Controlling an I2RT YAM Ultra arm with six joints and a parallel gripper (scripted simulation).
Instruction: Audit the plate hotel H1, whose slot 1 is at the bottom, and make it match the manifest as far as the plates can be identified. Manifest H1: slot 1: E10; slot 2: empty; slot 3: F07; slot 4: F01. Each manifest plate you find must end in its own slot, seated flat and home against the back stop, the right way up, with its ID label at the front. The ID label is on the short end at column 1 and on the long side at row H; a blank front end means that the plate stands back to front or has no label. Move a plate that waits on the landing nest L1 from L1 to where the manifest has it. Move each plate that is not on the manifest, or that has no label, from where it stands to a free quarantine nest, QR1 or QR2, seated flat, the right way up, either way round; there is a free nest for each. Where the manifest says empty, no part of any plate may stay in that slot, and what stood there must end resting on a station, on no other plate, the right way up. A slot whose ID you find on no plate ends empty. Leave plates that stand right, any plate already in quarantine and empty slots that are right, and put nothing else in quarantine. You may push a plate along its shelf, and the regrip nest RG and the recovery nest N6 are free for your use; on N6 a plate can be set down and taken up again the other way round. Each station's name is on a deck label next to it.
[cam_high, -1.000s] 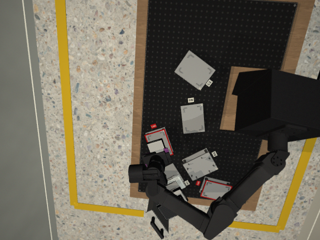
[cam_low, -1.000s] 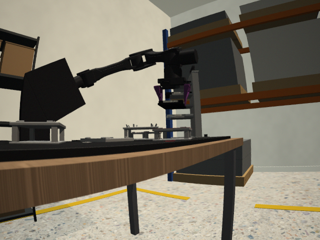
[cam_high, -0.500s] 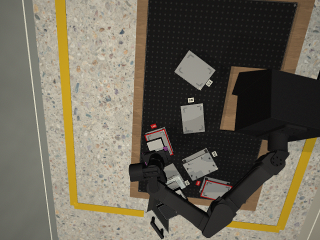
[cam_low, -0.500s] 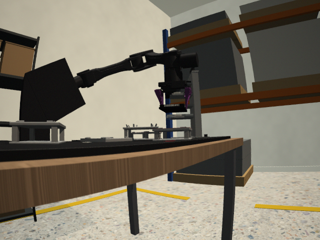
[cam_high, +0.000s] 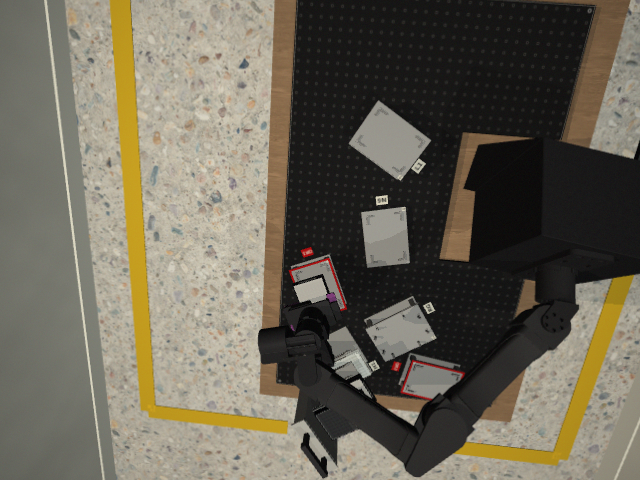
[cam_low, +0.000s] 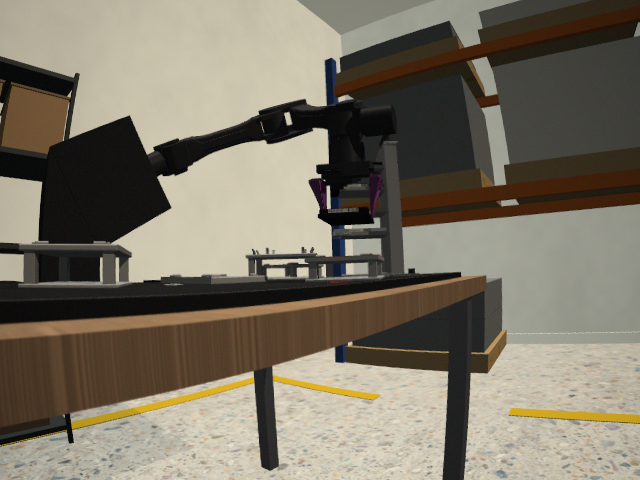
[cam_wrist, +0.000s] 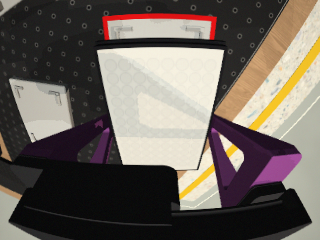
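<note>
The quarantine nest QR1 is 8 cm below my hand. Round my hand: plate hotel H1: 6 cm behind, 25 cm to the left, 4 cm above; recovery nest N6: 16 cm behind, 18 cm to the right, 11 cm below; white well plate: 12 cm behind, 20 cm to the left, 1 cm below.
</note>
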